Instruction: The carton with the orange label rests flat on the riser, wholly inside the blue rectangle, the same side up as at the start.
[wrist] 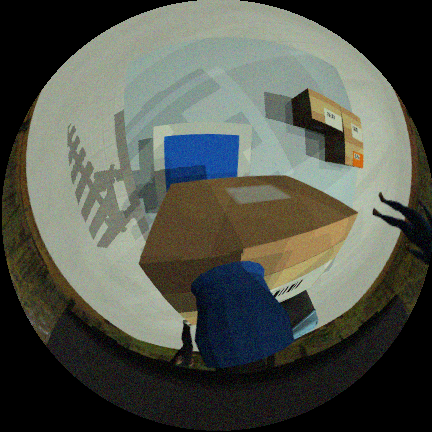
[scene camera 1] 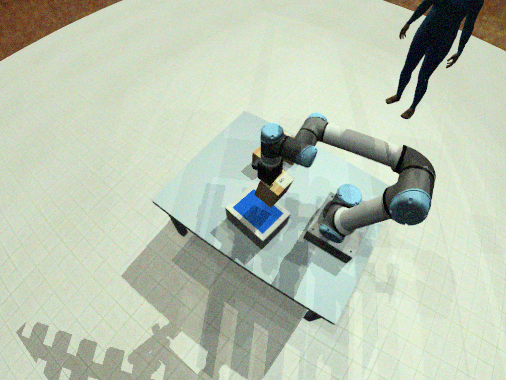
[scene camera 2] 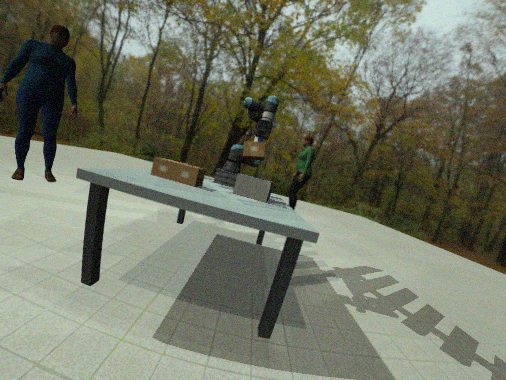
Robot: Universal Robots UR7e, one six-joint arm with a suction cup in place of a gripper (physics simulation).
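Seen in the pictures: hand, tool point: (wrist: 235, 272) (scene camera 2: 259, 144); arm's base, link origin: (scene camera 2: 230, 172).
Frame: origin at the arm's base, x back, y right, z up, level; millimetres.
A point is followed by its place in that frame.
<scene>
The carton with the orange label (wrist: 352, 134) {y 226, x -501, z -10 mm} stands on the table at the right in the wrist view, label up, against another carton. In scene camera 1 the arm mostly hides it. My suction cup (wrist: 242, 312) (scene camera 2: 257, 140) {y -204, x -304, z 227 mm} holds a different brown carton (scene camera 1: 274, 189) {y -226, x -262, z 234 mm} (scene camera 2: 254, 150) {y -189, x -338, z 177 mm} (wrist: 215, 220) {y -214, x -332, z 221 mm}, with a white barcode label on top; no orange label shows on it. This carton hangs in the air above the riser (scene camera 1: 245, 233) {y -350, x -312, z -80 mm} (scene camera 2: 252, 188) {y -246, x -444, z -48 mm} (wrist: 245, 150) {y -155, x -383, z 15 mm}, apart from it. Its shadow falls on the blue rectangle (scene camera 1: 245, 202) {y -255, x -394, z 15 mm} (wrist: 200, 150) {y -243, x -384, z 15 mm}.
A second carton (scene camera 1: 256, 155) {y 30, x -558, z -10 mm} (wrist: 322, 112) {y 73, x -523, z -9 mm} with a white label stands beside the orange-labelled one on the table (scene camera 1: 200, 190) {y -312, x -683, z -105 mm} (scene camera 2: 200, 200) {y -115, x -860, z -105 mm} (wrist: 215, 55) {y -204, x -753, z -105 mm}. The arm's base (scene camera 1: 332, 242) {y -141, x 61, z -10 mm} is mounted near the riser. A person (scene camera 1: 435, 55) (scene camera 2: 42, 95) stands off the table.
</scene>
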